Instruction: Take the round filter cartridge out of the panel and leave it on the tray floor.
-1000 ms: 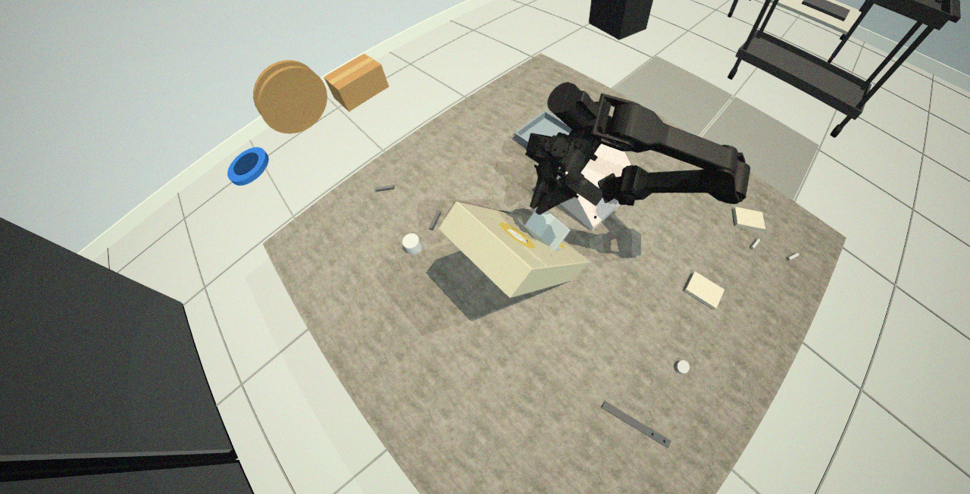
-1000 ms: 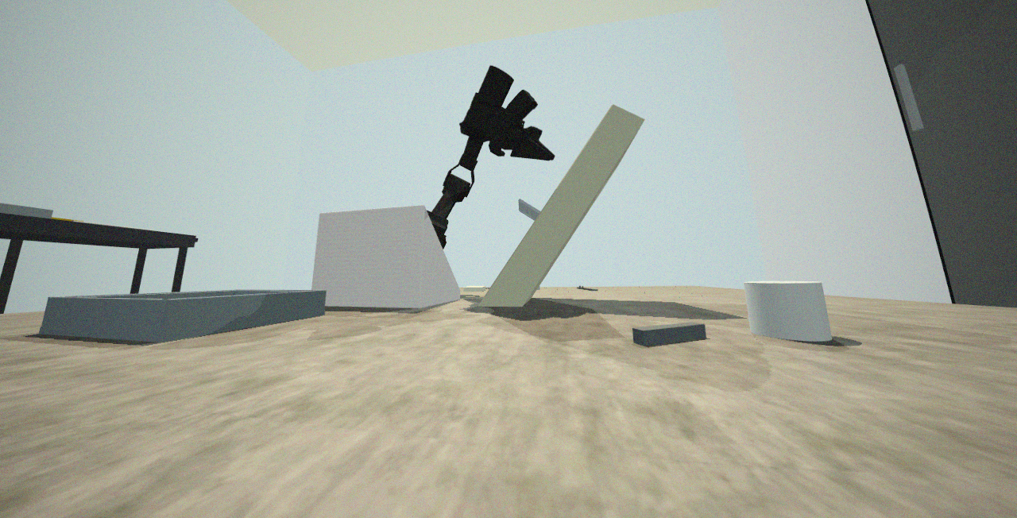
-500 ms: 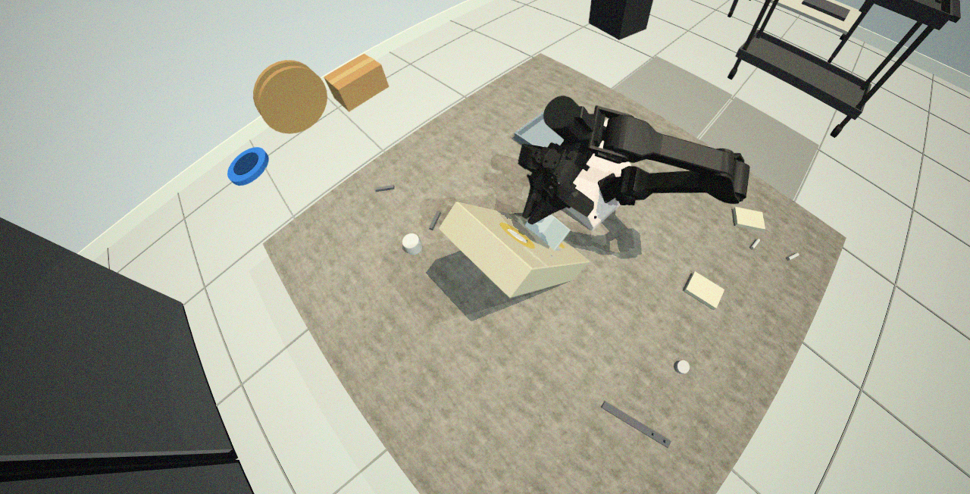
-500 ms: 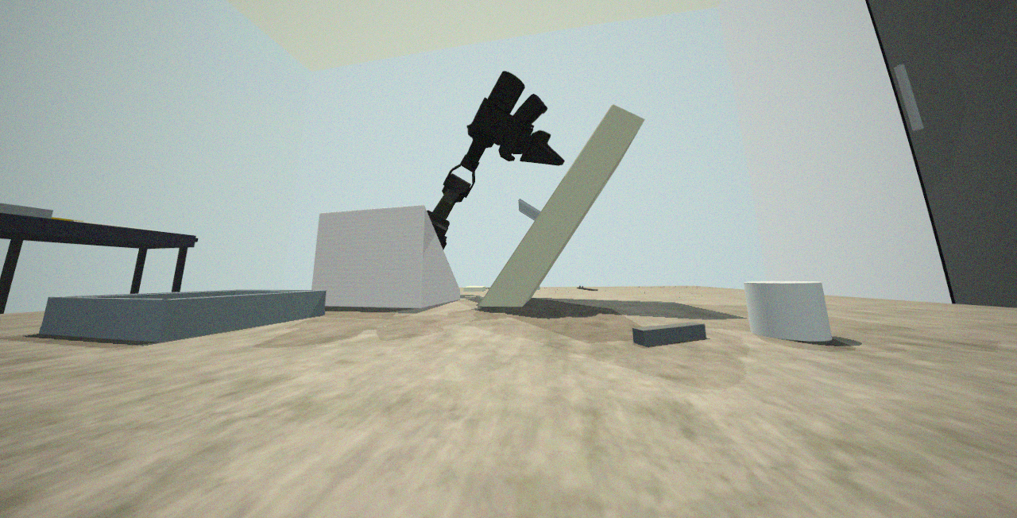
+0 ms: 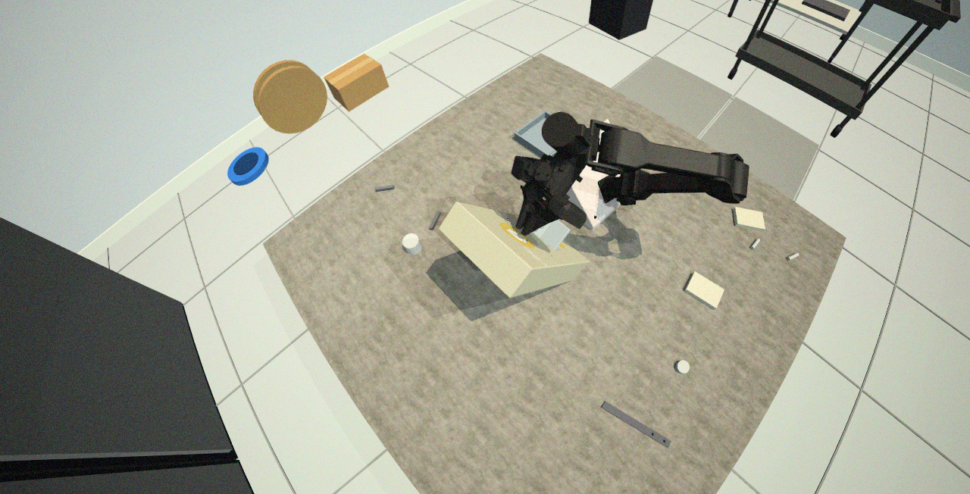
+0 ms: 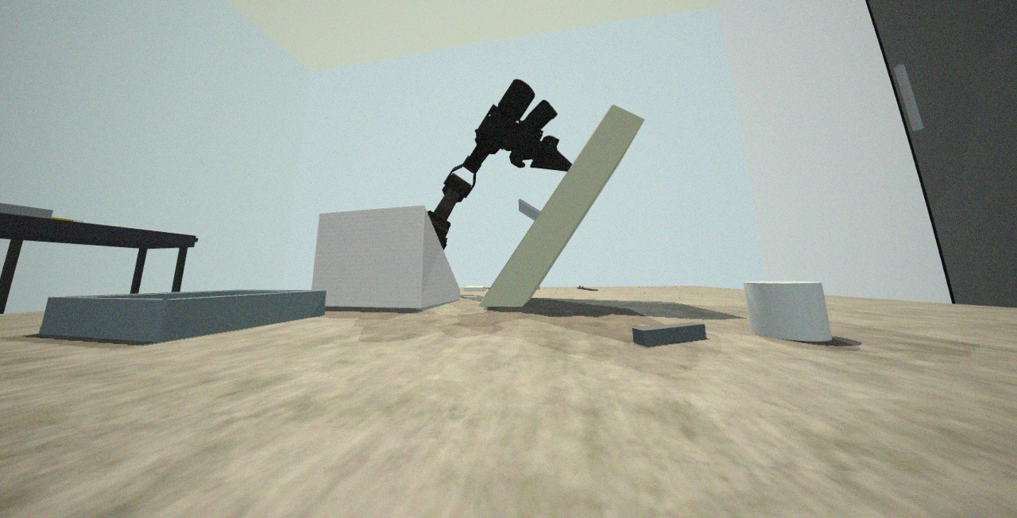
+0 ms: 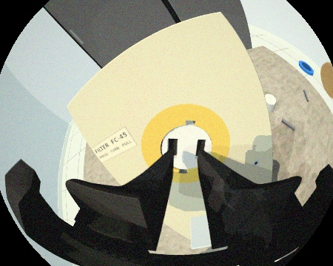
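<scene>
Now: gripper tip 20 mm short of the white round filter cartridge and 20 mm above it. The rest, counted from my gripper tip: grey-blue tray (370 mm behind, 350 mm to the right, 250 mm below); then cream service panel (90 mm below, 20 mm behind).
</scene>
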